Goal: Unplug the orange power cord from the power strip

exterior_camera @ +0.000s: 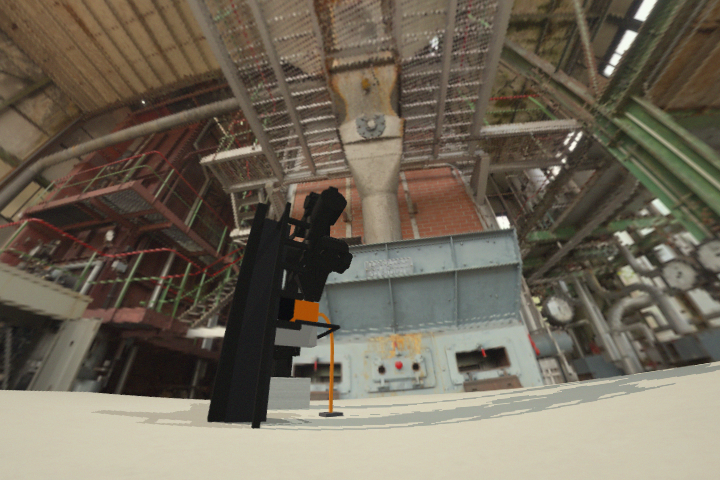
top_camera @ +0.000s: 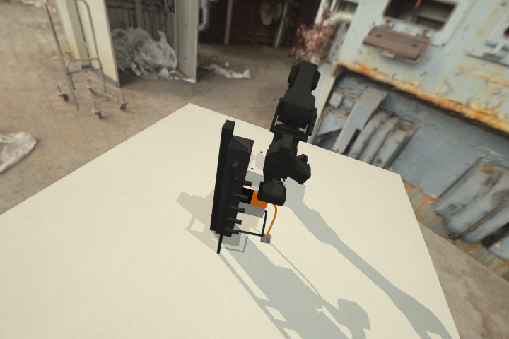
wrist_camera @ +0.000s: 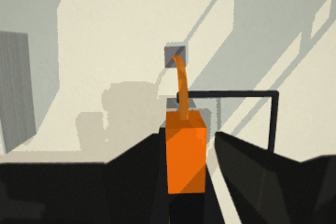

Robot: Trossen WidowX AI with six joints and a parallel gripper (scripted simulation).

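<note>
Now: gripper tip 10 mm short of the orange plug, 30 mm to the left of it and 10 mm above it.
</note>
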